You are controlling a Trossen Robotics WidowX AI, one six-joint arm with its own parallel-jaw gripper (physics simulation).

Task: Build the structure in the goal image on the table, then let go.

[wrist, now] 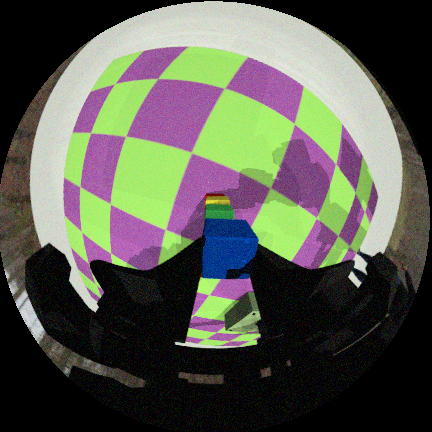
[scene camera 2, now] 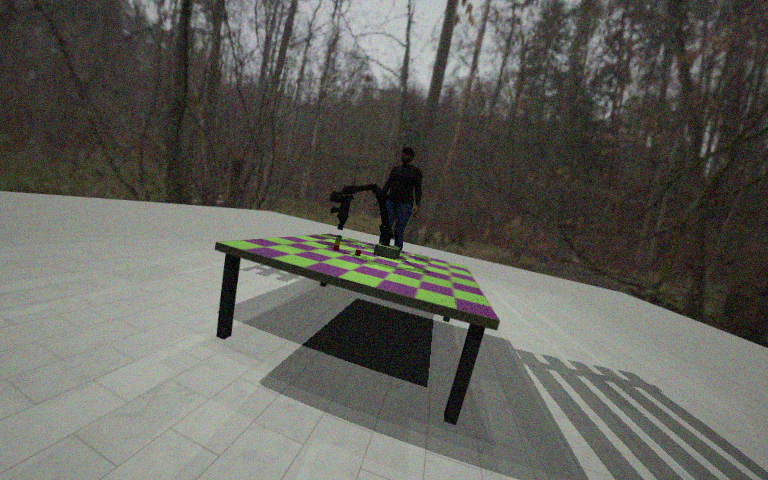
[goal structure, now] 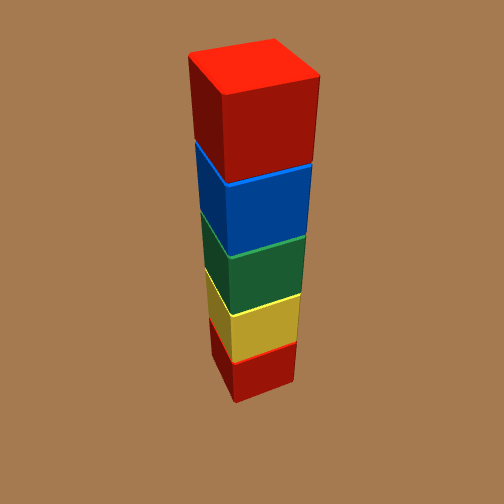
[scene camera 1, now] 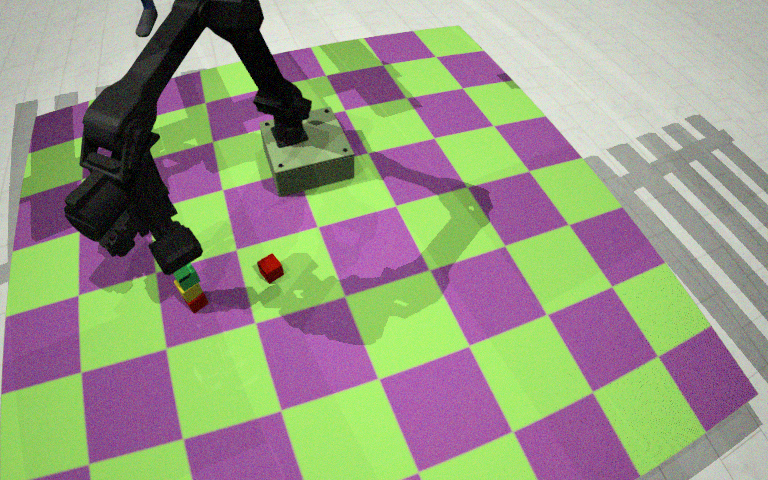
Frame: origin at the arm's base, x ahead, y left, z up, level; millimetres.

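Where they show: gripper, fingertip midpoint: (wrist: 224, 242) (scene camera 2: 340, 228); arm's base at its link origin: (scene camera 2: 385, 244) (scene camera 1: 289, 134).
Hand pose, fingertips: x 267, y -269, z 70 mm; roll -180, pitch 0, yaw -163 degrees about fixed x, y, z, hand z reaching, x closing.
Note:
Each offset is from my fingertips to the top centre of the thing. Level surfaces: height alone.
A blue cube {3 mm right, 1 mm ahead, 28 mm up} (wrist: 227, 256) is between the fingers of my gripper (wrist: 224, 242) (scene camera 2: 339, 227), which is shut on it. In scene camera 1 the gripper hides the blue cube. A stack stands on the table, with a red cube {1 mm right, 8 mm ahead, 109 mm down} (scene camera 1: 195, 303) (scene camera 2: 336, 247) (wrist: 215, 195) at the bottom, a yellow cube {2 mm right, 5 mm ahead, 76 mm down} (scene camera 1: 190, 290) (wrist: 217, 200) on it and a green cube {3 mm left, 2 mm ahead, 43 mm down} (scene camera 1: 186, 277) (wrist: 219, 211) on top. The gripper is above the stack, with a gap below its tip in scene camera 2. Another red cube {145 mm left, 0 mm ahead, 109 mm down} (scene camera 1: 270, 268) (scene camera 2: 357, 253) lies apart from the stack, nearer the arm's base.
The arm's box-shaped base (scene camera 1: 317, 170) (scene camera 2: 386, 251) (wrist: 242, 312) stands on the green and purple checkered table {142 mm down} (scene camera 1: 430, 401) (scene camera 2: 362, 277) (wrist: 175, 110). A person (scene camera 2: 403, 183) stands behind the table. Shadows of the arm fall across the squares.

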